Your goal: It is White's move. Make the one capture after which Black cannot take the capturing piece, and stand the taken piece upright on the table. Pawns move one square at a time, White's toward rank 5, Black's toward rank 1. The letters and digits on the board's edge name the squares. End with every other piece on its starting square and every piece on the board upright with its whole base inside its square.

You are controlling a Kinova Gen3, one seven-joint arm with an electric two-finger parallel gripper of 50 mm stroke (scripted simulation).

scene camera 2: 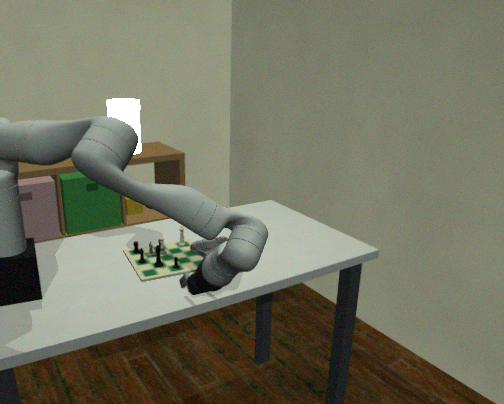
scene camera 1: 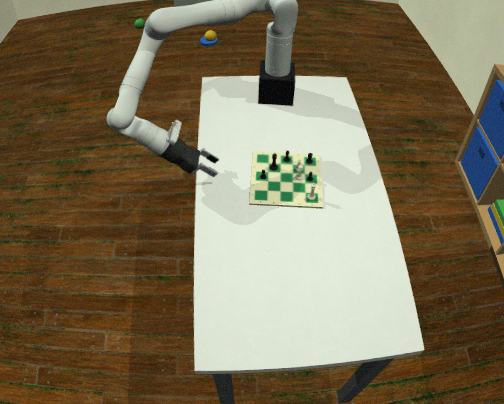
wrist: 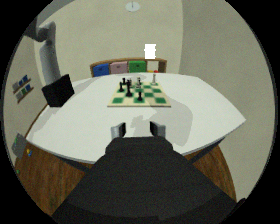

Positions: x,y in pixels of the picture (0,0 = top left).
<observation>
green-and-cream chessboard: scene camera 2; scene camera 1 280,188; wrist
same spot on green-and-cream chessboard: [wrist: 153,95] = [scene camera 2: 189,260]
</observation>
